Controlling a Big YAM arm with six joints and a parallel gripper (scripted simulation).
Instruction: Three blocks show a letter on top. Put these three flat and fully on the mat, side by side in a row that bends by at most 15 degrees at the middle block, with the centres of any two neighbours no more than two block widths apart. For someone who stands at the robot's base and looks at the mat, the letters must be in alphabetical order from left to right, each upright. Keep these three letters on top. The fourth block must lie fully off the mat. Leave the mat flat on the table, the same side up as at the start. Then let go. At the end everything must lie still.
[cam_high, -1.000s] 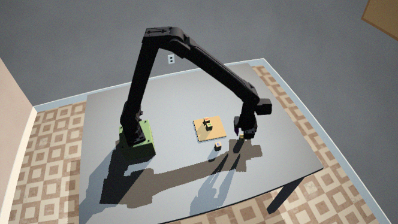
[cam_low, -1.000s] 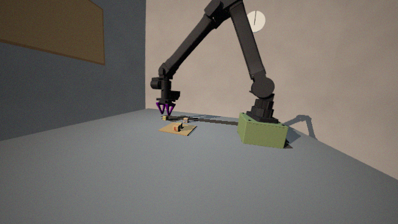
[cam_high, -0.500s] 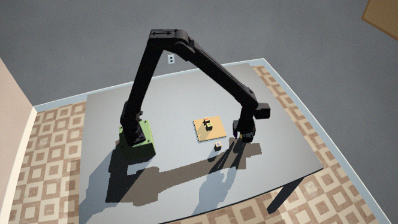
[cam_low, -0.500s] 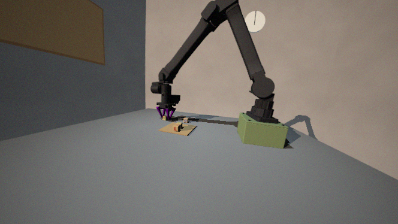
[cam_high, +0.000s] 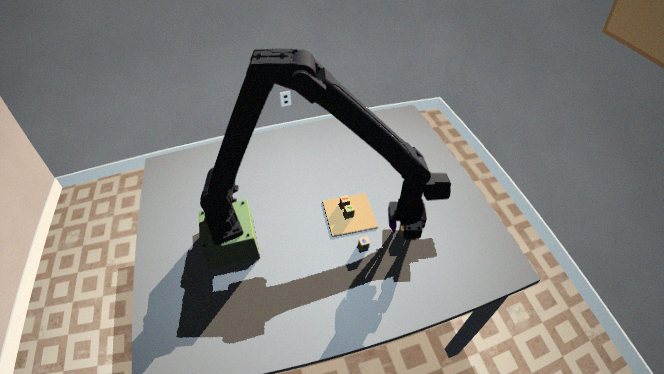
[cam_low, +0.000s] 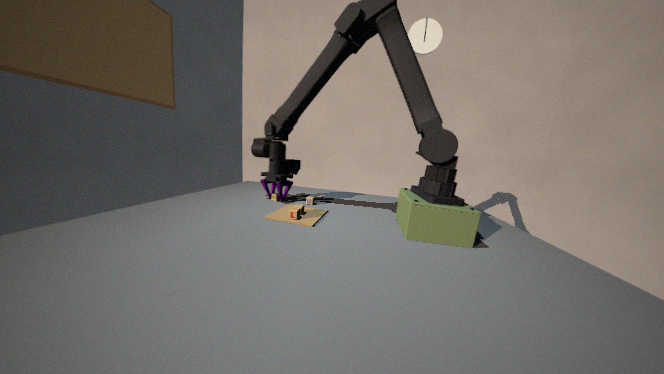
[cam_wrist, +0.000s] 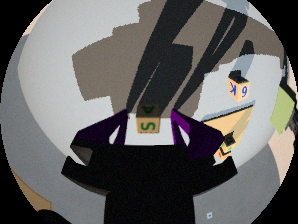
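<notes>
Now: the block 140 mm to the left of my hand, 110 mm behind it and 10 mm above it. From my hand the other things lie so: tan mat (140 mm to the left, 110 mm behind, 10 mm below).
</notes>
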